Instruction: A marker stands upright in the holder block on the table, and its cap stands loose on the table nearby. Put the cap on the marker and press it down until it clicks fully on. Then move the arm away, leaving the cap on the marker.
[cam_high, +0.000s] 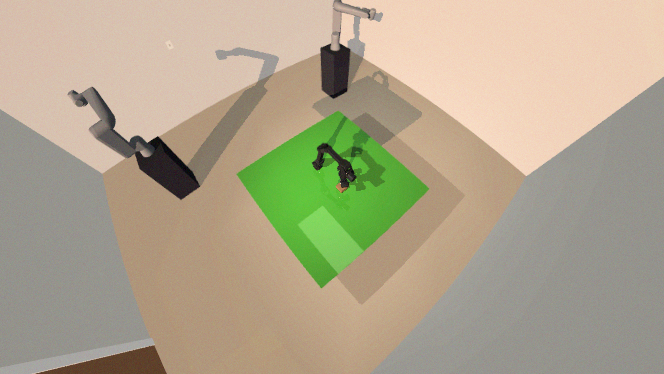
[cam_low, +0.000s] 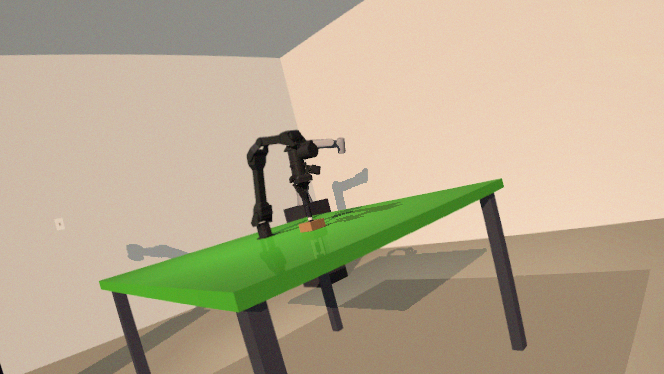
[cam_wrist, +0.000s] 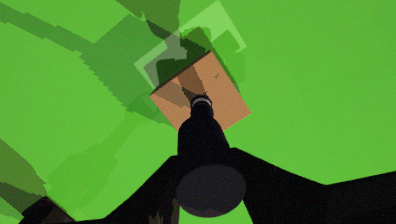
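My gripper tip is 11 cm above the brown holder block. From my gripper tip the other things lie so: black cap 1 cm above.
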